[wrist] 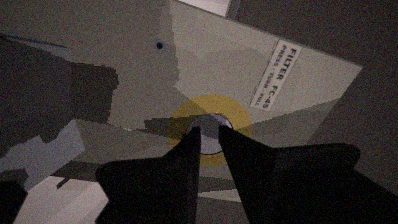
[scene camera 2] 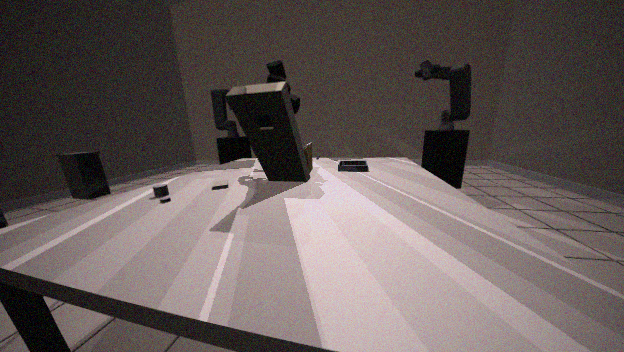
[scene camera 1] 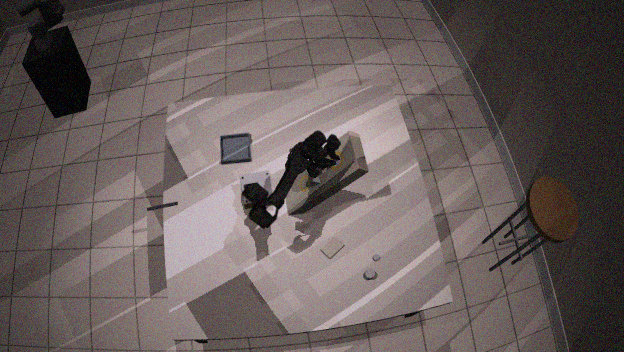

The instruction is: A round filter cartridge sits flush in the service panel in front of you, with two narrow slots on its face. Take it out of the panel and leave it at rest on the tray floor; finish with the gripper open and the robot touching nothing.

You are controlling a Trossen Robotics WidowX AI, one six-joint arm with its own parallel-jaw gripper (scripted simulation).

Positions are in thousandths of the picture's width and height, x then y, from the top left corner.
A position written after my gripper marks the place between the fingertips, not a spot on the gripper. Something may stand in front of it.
I see my gripper (scene camera 1: 542,456), a round filter cartridge (wrist: 526,556) and a service panel (scene camera 2: 425,322).
My gripper is seen too in the wrist view (wrist: 524,574). The service panel is seen too in the wrist view (wrist: 345,364) and in scene camera 1 (scene camera 1: 485,561). Scene camera 2 does not show the round filter cartridge, which is hidden by the service panel.
